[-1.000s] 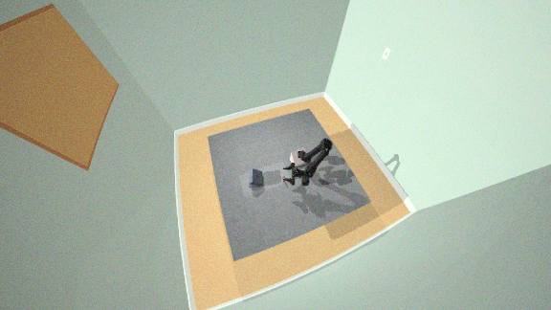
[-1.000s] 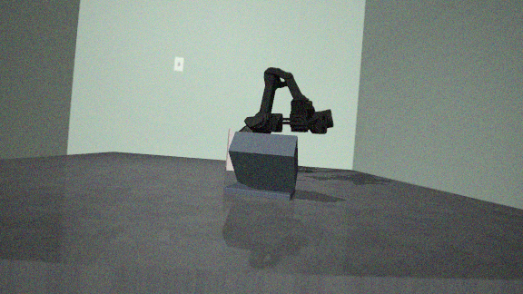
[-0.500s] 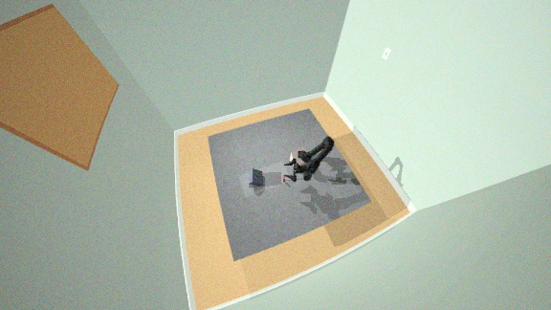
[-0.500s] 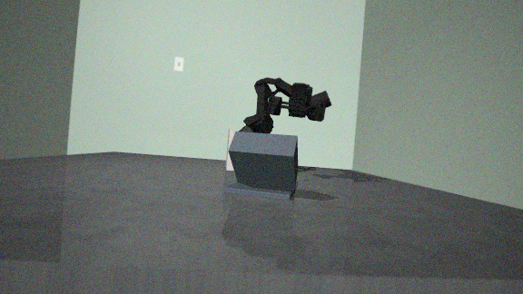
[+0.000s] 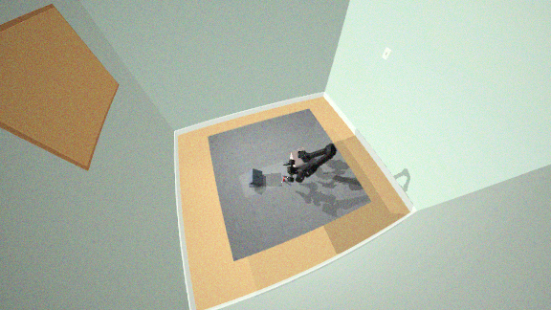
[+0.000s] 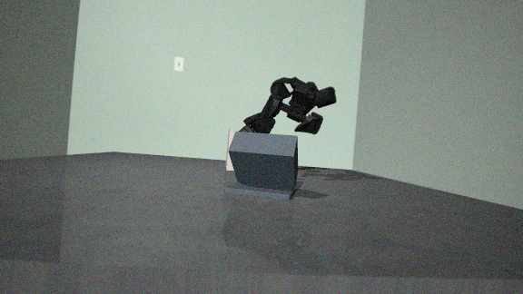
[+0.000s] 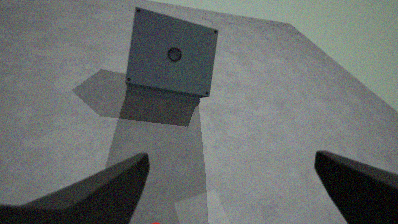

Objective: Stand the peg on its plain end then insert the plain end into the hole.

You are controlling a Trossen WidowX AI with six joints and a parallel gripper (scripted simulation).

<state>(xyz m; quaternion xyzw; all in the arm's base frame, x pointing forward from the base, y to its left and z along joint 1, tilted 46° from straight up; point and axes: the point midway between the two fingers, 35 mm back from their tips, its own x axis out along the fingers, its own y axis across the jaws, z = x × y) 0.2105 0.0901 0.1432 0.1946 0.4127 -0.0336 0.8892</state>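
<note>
Now: the red peg 110 mm below my gripper tip, 30 mm to the left of it and 10 mm behind it. From my gripper tip the other things lie so: sloped panel (240 mm ahead, 100 mm below, 40 mm to the right); then thin base plate (250 mm ahead, 160 mm below, 40 mm to the right).
</note>
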